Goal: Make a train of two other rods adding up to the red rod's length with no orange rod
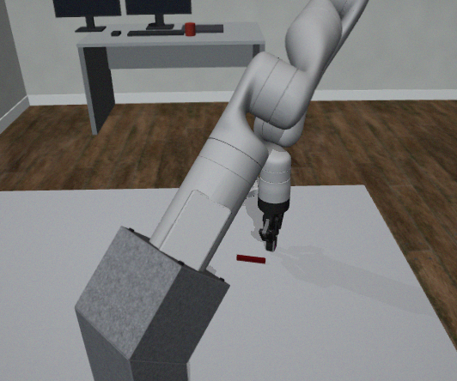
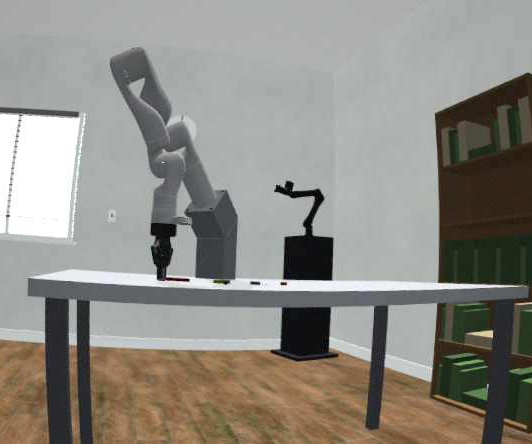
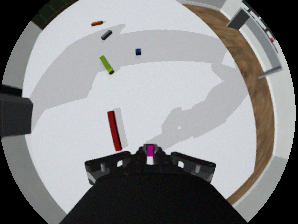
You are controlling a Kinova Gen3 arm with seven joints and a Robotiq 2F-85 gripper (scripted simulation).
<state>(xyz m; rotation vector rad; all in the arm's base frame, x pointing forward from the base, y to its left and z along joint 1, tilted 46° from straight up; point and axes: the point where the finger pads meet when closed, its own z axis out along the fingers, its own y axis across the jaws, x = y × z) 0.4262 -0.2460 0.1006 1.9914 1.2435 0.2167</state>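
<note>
Now: hand 10 mm above the magenta rod. The rest, counted from my hand: red rod (60 mm to the left, 30 mm behind, 20 mm below); then lime rod (180 mm to the left, 20 mm below, 20 mm ahead); then blue rod (160 mm to the left, 90 mm ahead, 20 mm below).
</note>
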